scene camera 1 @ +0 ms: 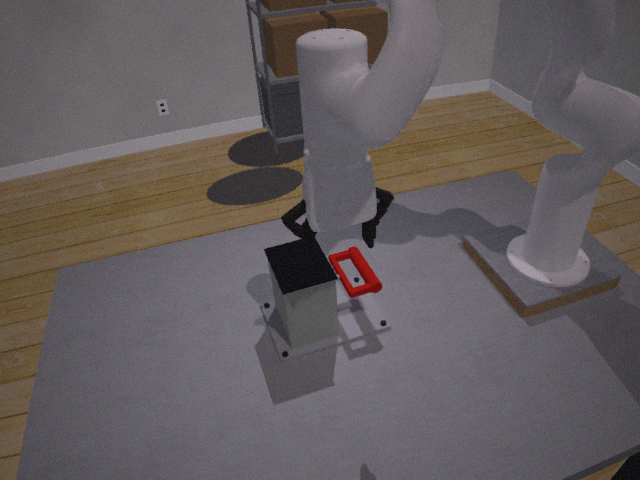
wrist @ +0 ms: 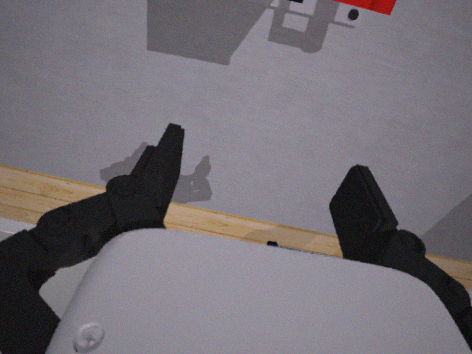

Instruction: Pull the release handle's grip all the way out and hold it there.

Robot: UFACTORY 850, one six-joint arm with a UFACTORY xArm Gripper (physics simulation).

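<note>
The release handle is a red rectangular loop (scene camera 1: 366,269) (wrist: 372,5) beside the upper right side of a pale green box (scene camera 1: 310,316) with a black top. In the wrist view part of the red handle shows at the top edge. The box stands on a light base plate (scene camera 1: 370,313) with dark bolts. My gripper (scene camera 1: 341,241) (wrist: 263,168) is open and empty. In the scene view it is above and behind the handle, apart from it, and its left fingertip is partly hidden behind the box top.
The grey table (scene camera 1: 180,413) (wrist: 270,100) carries the base plate. At the right the arm's round base stands on a wood-edged board (scene camera 1: 496,273). Behind the table are wooden floor (scene camera 1: 129,206) and a shelf rack (scene camera 1: 262,77) with boxes. The table's edge shows below the fingers in the wrist view.
</note>
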